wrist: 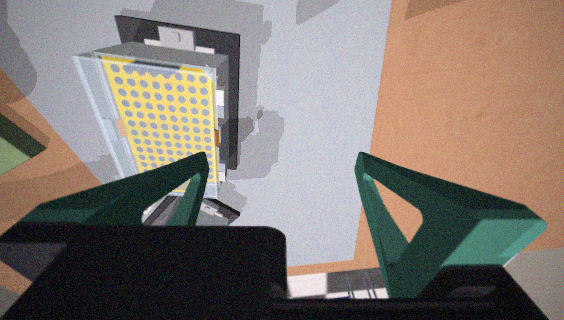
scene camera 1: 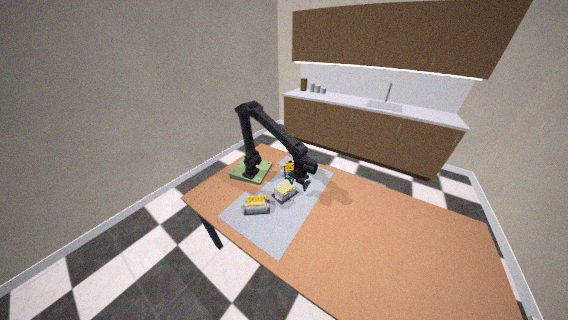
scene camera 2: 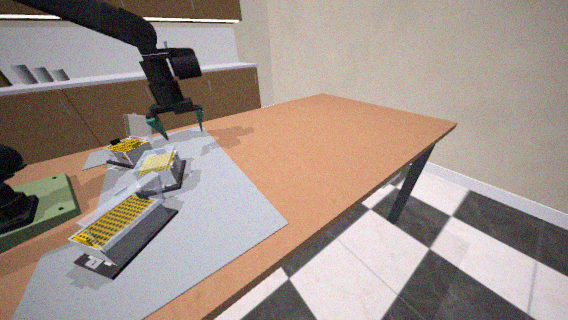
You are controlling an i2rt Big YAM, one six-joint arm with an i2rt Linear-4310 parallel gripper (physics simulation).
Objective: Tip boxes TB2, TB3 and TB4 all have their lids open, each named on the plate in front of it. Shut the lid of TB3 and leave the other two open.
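Places are measured from the arm's base along level axes (x ahead, y left, z up), in centimetres.
Pixels of known places: gripper, fingertip midpoint: (wrist: 282, 160) (scene camera 1: 298, 187) (scene camera 2: 185, 135); arm's base at its link origin: (scene camera 1: 251, 173) (scene camera 2: 7, 219).
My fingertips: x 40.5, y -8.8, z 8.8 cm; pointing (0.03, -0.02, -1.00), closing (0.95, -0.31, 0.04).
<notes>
Ahead of a thing's pixels: the offset from my fingertips to its top centre. "pt": to the spot under its first point. Level surfaces: height alone.
The middle tip box @[dz -4.1, dx -10.6, dy +2.4 cm] (scene camera 1: 285, 190) (scene camera 2: 161, 167) (wrist: 165, 115) has its clear lid lying over the yellow rack; whether it is fully down I cannot tell. The near tip box @[pt dz +1.7, dx -16.0, dy -22.1 cm] (scene camera 1: 256, 204) (scene camera 2: 120, 220) has its clear lid raised. The far tip box @[dz -4.4, dx -14.0, dy +24.6 cm] (scene camera 1: 289, 166) (scene camera 2: 128, 146) has its lid @[pt dz -1.7, dx -7.8, dy +28.5 cm] (scene camera 2: 138, 126) standing up. The names on the plates are too small or blurred to read. My gripper (scene camera 1: 298, 185) (scene camera 2: 184, 134) (wrist: 282, 160) is open and empty, above the mat beyond the middle box; in the wrist view its left finger overlaps that box's lower end.
The boxes stand on a grey mat @[dz -11.8 cm] (scene camera 1: 280, 240) (scene camera 2: 240, 225) (wrist: 320, 100) on the wooden table @[dz -12.1 cm] (scene camera 1: 400, 240) (scene camera 2: 340, 135) (wrist: 475, 100). The arm's green base plate (scene camera 1: 260, 177) (scene camera 2: 55, 195) (wrist: 12, 152) is beside the mat. The far box is close to the middle one.
</notes>
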